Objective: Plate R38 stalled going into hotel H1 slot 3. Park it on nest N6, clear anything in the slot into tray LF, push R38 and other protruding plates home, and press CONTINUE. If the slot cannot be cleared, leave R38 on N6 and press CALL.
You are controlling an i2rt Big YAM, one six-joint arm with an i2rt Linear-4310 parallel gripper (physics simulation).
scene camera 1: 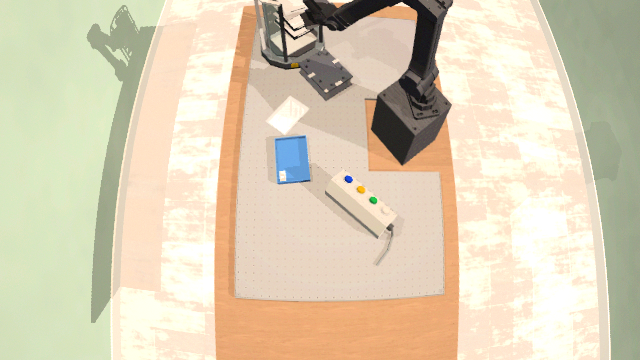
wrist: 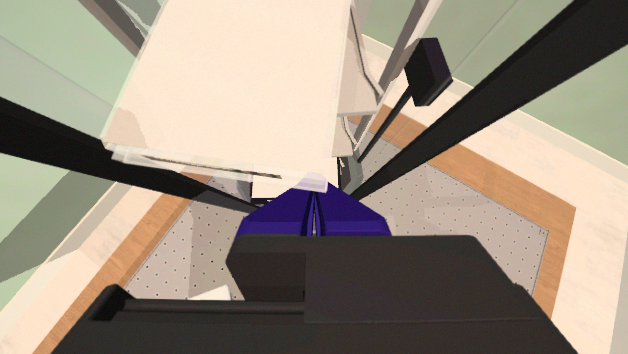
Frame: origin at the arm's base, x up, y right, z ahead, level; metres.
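Seen in the pictures: gripper, between the fingertips: [scene camera 1: 306, 14] [wrist: 314, 177]; arm's base, origin of its link: [scene camera 1: 421, 100].
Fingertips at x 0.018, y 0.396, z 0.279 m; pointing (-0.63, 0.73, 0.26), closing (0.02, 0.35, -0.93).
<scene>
Offsets run from my fingertips to a thing's top centre. "pt": to the spot under its first point.
My gripper [scene camera 1: 304, 20] [wrist: 314, 177] is shut with nothing between its blue fingertips. The fingertips are at the near edge of a pale plate @(dx +0.070, dy +0.035, dz +0.045 m) [wrist: 235, 80] with a clear rim; whether they touch it is hard to tell. The hotel @(pt dx -0.222, dy -0.017, dz +0.137 m) [scene camera 1: 272, 59] stands at the back left, with several pale plates @(dx -0.038, dy +0.043, dz +0.034 m) [scene camera 1: 296, 24] at different heights. Slot numbers and plate names cannot be read, and the arm partly covers the hotel. A dark grey block @(dx -0.186, dy -0.121, dz -0.040 m) [scene camera 1: 325, 72] stands in front of the hotel, its top bare. The blue tray @(dx -0.244, dy -0.417, dz +0.129 m) [scene camera 1: 292, 155] holds no plate. The button box @(dx -0.178, dy -0.612, dz -0.053 m) [scene camera 1: 357, 207] has blue, yellow, green and white buttons.
A flat white piece @(dx -0.247, dy -0.253, dz +0.118 m) [scene camera 1: 287, 115] [wrist: 212, 294] lies between the grey block and the tray. Dark posts [wrist: 490, 95] [wrist: 60, 140] flank the fingers in the wrist view. A small black block @(pt dx +0.011, dy +0.108, dz -0.052 m) [wrist: 425, 72] is at the right. The arm's black base [scene camera 1: 410, 125] stands right of the tray.
</scene>
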